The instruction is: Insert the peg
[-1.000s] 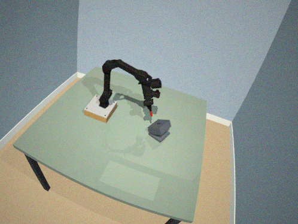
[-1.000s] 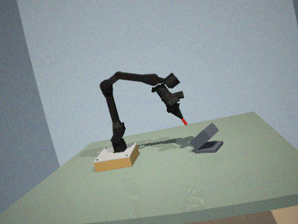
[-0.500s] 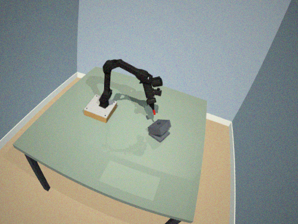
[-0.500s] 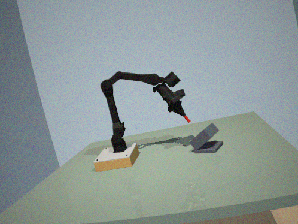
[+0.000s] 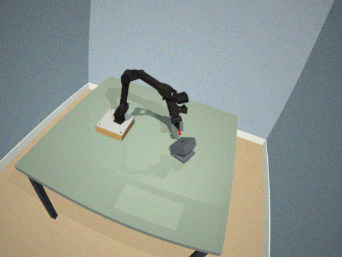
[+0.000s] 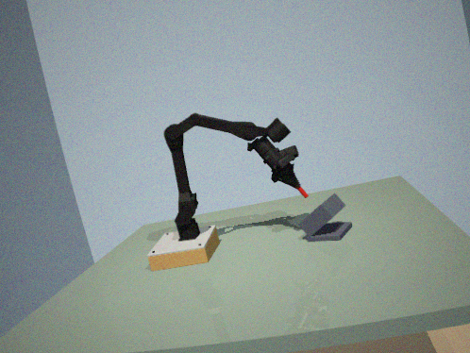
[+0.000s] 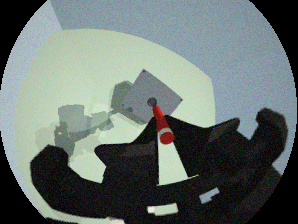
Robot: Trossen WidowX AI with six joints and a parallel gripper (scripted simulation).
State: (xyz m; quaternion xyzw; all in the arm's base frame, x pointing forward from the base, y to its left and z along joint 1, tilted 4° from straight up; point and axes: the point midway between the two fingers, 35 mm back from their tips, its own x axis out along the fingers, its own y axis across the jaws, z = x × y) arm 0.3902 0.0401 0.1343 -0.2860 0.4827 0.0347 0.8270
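Right now the grey sloped panel is 6 cm ahead of my gripper tip, 2 cm to the right of it and 10 cm below it. From my gripper tip the other things lie so: red peg: 1 cm behind, 1 cm above.
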